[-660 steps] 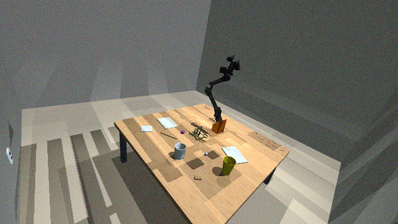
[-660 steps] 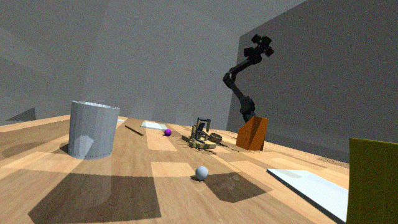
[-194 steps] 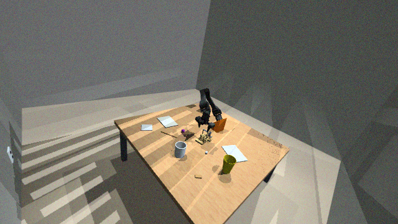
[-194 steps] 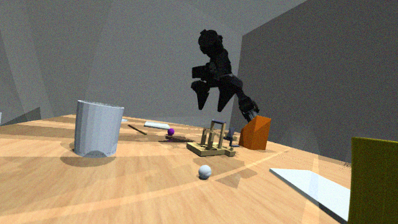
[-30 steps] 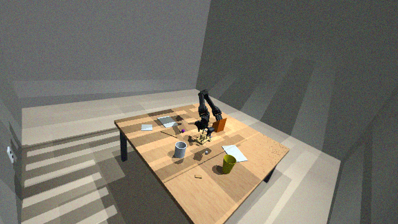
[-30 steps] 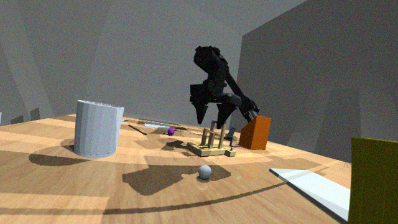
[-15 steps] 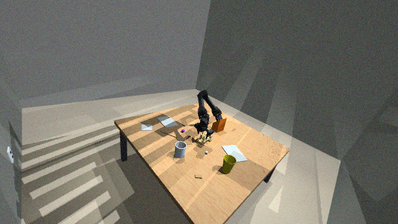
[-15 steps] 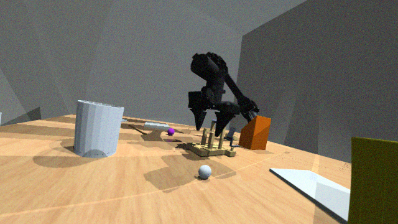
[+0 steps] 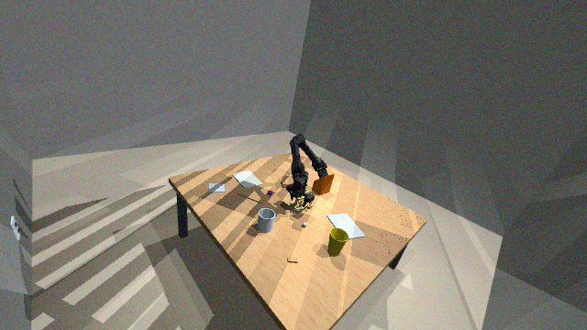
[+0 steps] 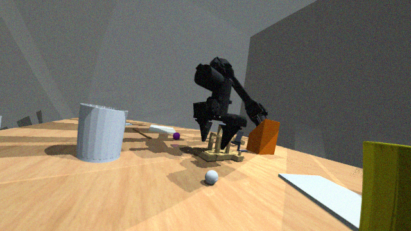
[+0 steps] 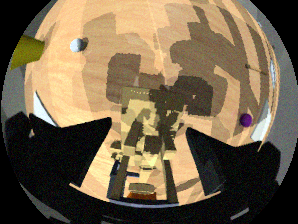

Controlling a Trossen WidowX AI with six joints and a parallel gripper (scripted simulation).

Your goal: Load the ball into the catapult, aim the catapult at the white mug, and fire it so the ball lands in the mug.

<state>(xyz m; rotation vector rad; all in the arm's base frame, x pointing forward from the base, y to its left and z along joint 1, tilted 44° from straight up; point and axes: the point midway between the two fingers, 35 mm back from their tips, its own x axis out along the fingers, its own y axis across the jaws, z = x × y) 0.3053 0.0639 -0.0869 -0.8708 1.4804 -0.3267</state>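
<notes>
Right now the purple ball is 9 cm ahead of my gripper tip, 20 cm to the right of it and 2 cm below it. Round my gripper tip: wooden catapult 7 cm behind, 1 cm to the right, 2 cm above; then frame 4 cm behind, 2 cm to the right, 5 cm above; then white ball 6 cm ahead, 16 cm to the left, 2 cm below.
</notes>
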